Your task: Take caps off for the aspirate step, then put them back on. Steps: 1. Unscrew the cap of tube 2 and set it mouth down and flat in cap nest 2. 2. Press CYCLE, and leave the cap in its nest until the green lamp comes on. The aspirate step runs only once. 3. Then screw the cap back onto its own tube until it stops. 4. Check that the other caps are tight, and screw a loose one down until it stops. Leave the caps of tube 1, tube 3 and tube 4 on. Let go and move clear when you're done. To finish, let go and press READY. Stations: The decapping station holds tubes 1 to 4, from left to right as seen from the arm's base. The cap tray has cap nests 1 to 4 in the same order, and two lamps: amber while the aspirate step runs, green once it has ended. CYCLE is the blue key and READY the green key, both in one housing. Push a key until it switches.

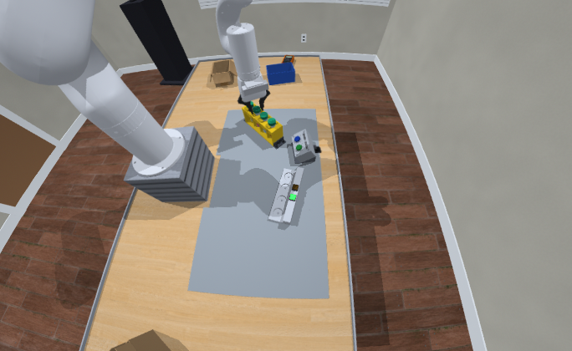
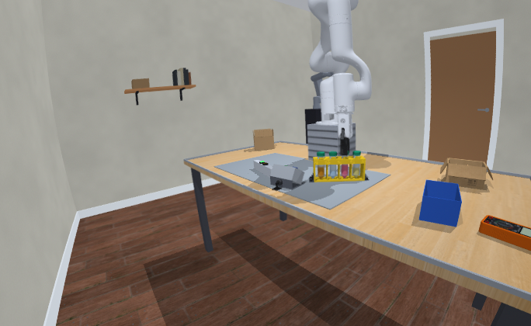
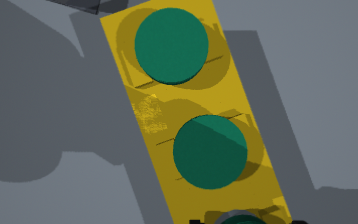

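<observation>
Now: the green cap 10 mm below my hand. The rest, counted from my hand: green key 210 mm ahead, 140 mm to the right, 60 mm below; then key housing 220 mm ahead, 110 mm to the right, 80 mm below; then blue key 200 mm ahead, 90 mm to the right, 60 mm below.
</observation>
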